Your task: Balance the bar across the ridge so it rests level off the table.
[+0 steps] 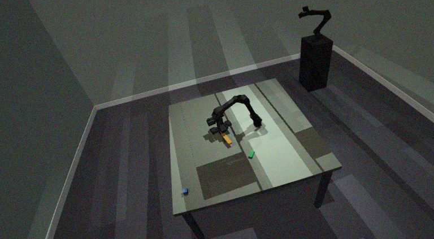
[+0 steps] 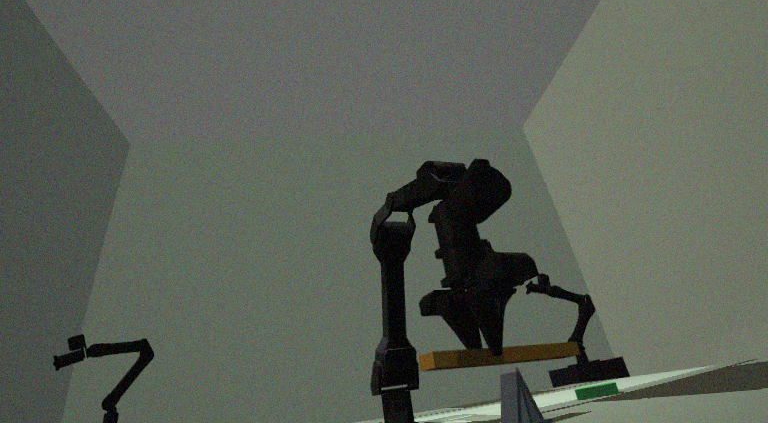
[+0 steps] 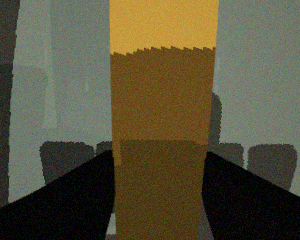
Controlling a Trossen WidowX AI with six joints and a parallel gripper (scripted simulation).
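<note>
Now: gripper tip 1 cm past the bar and 3 cm to the right of it.
</note>
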